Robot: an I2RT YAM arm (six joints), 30 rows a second.
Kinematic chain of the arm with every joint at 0, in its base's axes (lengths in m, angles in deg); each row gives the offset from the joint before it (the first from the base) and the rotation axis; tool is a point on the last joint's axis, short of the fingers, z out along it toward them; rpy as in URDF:
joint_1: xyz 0 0 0.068 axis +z
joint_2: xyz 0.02 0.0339 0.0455 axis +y
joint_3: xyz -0.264 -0.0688 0 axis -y
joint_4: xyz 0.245 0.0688 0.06 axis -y
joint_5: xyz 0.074 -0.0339 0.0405 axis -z
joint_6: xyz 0.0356 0 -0.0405 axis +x
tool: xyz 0 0 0 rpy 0 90 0
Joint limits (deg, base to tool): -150..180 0..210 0..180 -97..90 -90..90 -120..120
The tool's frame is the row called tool.
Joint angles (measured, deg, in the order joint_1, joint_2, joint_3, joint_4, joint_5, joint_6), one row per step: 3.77 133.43 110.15 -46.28 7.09 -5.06; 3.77 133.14 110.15 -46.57 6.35 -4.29; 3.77 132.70 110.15 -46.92 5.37 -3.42; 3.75 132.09 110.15 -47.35 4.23 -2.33; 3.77 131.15 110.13 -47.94 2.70 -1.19; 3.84 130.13 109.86 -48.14 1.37 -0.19; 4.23 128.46 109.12 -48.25 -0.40 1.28; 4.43 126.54 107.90 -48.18 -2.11 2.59; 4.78 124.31 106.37 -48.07 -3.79 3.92; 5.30 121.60 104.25 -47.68 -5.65 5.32; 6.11 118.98 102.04 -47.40 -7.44 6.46; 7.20 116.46 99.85 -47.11 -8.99 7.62; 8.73 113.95 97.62 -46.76 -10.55 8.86; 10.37 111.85 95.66 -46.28 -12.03 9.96; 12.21 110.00 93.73 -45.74 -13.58 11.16
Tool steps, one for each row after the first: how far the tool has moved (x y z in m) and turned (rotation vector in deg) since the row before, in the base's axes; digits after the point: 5 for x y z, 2 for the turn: -0.00077 0.00041 0.00213 0.96 -0.03 -0.46; -0.00104 0.00054 0.00330 1.23 -0.10 -0.47; -0.00137 0.00045 0.00462 1.46 -0.18 -0.64; -0.00215 0.00098 0.00706 1.86 -0.28 -0.50; -0.00227 0.00127 0.00669 1.64 -0.48 -0.38; -0.00436 0.00406 0.00952 2.24 -0.68 -0.31; -0.00558 0.00230 0.00905 2.13 -0.58 -0.34; -0.00703 0.00335 0.00970 2.12 -0.57 -0.20; -0.00910 0.00455 0.01025 2.34 -0.66 0.02; -0.00994 0.00653 0.00857 2.15 -0.35 0.55; -0.01032 0.00823 0.00749 1.94 -0.23 0.74; -0.01121 0.01108 0.00684 1.98 -0.15 1.14; -0.01017 0.01152 0.00508 1.85 -0.10 1.36; -0.01022 0.01257 0.00329 1.92 0.18 1.53
